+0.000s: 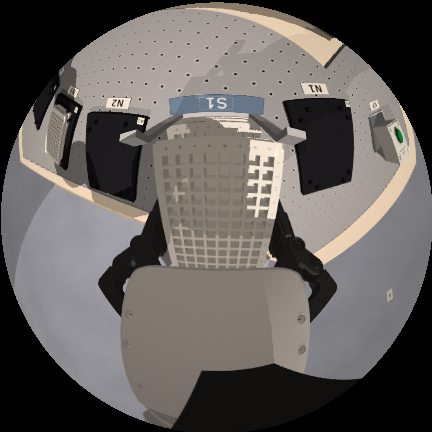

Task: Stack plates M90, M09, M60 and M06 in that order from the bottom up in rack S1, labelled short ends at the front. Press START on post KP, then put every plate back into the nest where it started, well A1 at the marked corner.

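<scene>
My gripper is shut on a pale grid plate, with its dark fingers at the long sides; the fingertips are largely hidden. The held plate is level over rack S1, whose grey angled guides flare out beyond its far end. Pale edges show in the rack beyond the held plate; how many plates lie there is hidden. No plate label is readable. Nest N1 and nest N2 are black and empty. Another pale plate sits in a nest at the left. Post KP with a green button stands at the right.
A blue strip marked S1 lies beyond the rack on the perforated grey board. Part of another black nest shows at the far left. The board has a pale wooden edge.
</scene>
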